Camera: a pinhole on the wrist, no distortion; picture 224 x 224 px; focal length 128.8 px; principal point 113.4 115.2 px. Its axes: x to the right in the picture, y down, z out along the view. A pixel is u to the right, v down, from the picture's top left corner.
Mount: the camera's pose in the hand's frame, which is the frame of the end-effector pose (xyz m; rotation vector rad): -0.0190 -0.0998 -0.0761 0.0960 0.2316 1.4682
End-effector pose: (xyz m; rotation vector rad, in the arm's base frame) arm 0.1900 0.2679 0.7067 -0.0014 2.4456 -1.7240
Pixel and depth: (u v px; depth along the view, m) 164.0 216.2 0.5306
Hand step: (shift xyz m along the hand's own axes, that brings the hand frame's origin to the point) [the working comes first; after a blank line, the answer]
In the camera's frame: 0.2084 0.4161 0.5306

-0.2930 0.1906 0.5059
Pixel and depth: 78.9 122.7 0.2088
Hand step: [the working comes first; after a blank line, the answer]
In the camera's frame: -0.0559 0.0122 0.2088

0.0090 -0.1380 0.1352
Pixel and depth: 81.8 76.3 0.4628
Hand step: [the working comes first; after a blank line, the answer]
In the camera's frame: -0.1135 -0.1398 0.4628

0.2061 -0.1914 0.3570
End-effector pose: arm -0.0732 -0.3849 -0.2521 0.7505 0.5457 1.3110
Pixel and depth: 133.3 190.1 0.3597
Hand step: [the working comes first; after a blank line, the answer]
In the camera's frame: 0.0556 0.2092 0.3597

-0.1411 0.0045 0.3118
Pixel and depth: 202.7 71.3 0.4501
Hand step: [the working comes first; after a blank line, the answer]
In the camera's frame: 0.3121 -0.1534 0.4501

0.2529 0.2283 0.3007
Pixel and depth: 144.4 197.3 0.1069
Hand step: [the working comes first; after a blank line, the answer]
In the camera's frame: 0.0257 0.0681 0.1069

-0.0603 -0.0590 0.0395
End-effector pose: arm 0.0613 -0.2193 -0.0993 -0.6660 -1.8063 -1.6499
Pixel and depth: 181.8 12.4 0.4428
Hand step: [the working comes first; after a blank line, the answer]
In the camera's frame: 0.2352 -0.3534 0.4428

0.4394 0.1307 0.2600
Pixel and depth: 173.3 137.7 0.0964
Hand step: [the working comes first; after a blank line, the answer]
In the camera's frame: 0.0448 0.0168 0.0964

-0.0110 -0.0462 0.0169
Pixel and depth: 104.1 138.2 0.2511
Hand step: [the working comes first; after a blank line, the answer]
In the camera's frame: -0.0181 0.0448 0.2511

-0.0106 -0.0939 0.1794
